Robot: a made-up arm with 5 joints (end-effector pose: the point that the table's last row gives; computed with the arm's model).
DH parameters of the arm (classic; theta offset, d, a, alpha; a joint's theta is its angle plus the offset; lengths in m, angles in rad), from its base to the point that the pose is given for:
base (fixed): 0 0 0.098 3.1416
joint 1: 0 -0.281 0.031 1.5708
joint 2: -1.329 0 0.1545 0
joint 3: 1.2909 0 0.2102 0
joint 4: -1.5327 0.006 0 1.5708
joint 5: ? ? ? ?
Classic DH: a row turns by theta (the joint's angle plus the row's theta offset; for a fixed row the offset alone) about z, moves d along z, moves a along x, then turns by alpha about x.
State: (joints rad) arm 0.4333 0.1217 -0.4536 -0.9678 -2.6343
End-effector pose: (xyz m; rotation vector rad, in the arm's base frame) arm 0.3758 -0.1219 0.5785 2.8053 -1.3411 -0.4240
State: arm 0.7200 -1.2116 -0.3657 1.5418 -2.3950
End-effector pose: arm 0.0825 0.0216 0.5812 -1.7075 1.4645 2.1709
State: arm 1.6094 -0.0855 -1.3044 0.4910 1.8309
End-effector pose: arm 0.0988 -0.1349 0.7043 -2.4519 0.3081 0.0745
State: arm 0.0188 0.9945 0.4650 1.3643 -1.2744
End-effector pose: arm 0.2303 0.0035 0.0989 -0.8134 1.0652 -1.1513
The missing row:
joint 5: -0.0487 -0.08 0 0
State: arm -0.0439 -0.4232 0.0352 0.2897 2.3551
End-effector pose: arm 0.3716 0.0180 0.5277 -1.8175 -0.8546 1.6794
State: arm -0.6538 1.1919 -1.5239 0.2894 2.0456
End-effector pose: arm 0.4594 0.2845 0.3816 -1.2777 -1.6077 1.9089
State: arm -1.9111 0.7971 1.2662 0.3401 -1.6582
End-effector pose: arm 0.0881 0.0100 0.1167 -0.8104 -0.1968 0.1922
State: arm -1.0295 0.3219 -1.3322 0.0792 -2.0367
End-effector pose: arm 0.2300 0.2312 0.6579 2.5559 -0.0341 -0.4265
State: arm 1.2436 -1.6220 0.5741 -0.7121 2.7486
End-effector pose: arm 0.0915 0.0377 0.5748 2.7570 -1.1687 0.1891
